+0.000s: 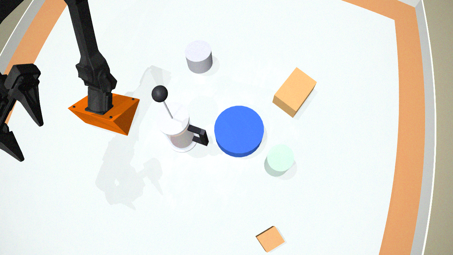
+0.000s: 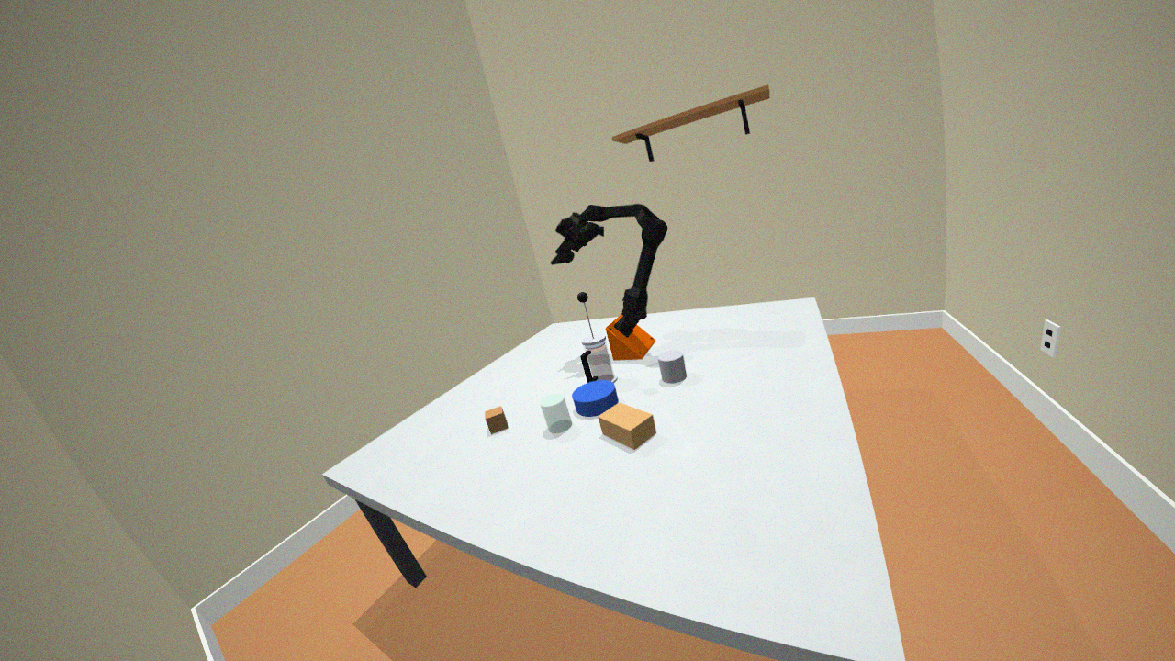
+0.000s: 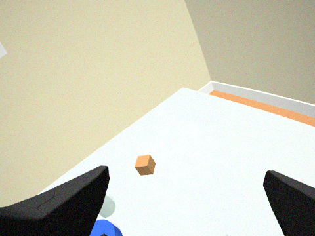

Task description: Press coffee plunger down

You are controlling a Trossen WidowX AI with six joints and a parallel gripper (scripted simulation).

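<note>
Now: gripper tip 18 cm short of the coffee press, 17 cm to the right of it and 25 cm above it. Also, from my gripper tip: blue disc (31 cm ahead, 21 cm to the left, 37 cm below); then grey cylinder (15 cm ahead, 39 cm to the left, 36 cm below); then pale green cylinder (42 cm ahead, 16 cm to the left, 35 cm below).
</note>
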